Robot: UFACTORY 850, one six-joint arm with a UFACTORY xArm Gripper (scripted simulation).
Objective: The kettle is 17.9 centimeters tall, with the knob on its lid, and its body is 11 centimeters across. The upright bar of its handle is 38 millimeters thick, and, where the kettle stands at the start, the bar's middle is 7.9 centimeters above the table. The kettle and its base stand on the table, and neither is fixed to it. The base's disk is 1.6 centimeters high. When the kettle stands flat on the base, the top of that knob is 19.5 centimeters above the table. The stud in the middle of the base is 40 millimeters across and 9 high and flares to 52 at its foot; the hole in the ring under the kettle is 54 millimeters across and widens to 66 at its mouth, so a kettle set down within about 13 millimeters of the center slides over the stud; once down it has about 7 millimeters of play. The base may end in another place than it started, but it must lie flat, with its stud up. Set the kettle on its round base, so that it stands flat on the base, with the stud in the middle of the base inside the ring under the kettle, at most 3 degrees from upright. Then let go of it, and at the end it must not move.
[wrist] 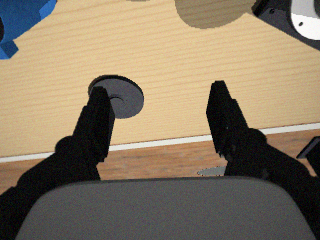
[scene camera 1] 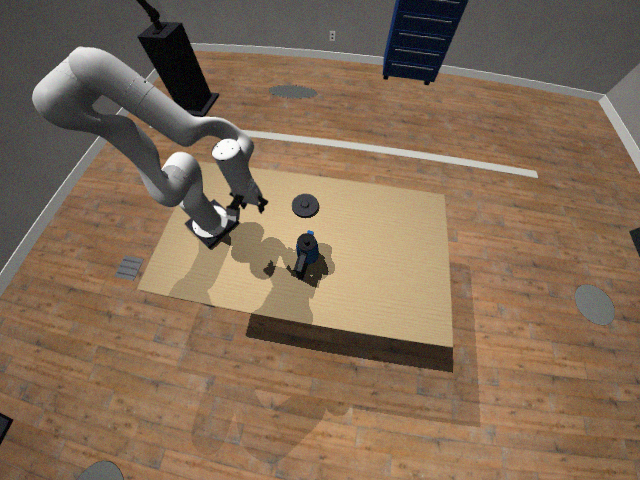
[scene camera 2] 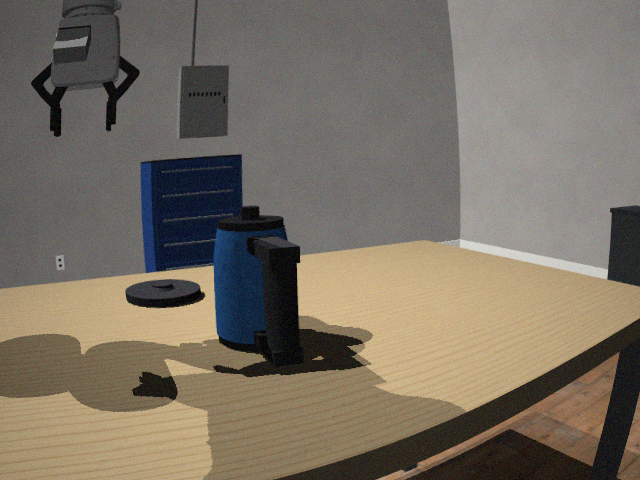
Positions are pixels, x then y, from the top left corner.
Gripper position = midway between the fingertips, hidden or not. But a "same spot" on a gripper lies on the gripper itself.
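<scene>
I can see my gripper in the wrist view and in scene camera 1, and scene camera 2 shows me my gripper [82, 133] as well. On my gripper, [wrist: 75, 158] and [scene camera 1: 258, 206] are the same spot.
</scene>
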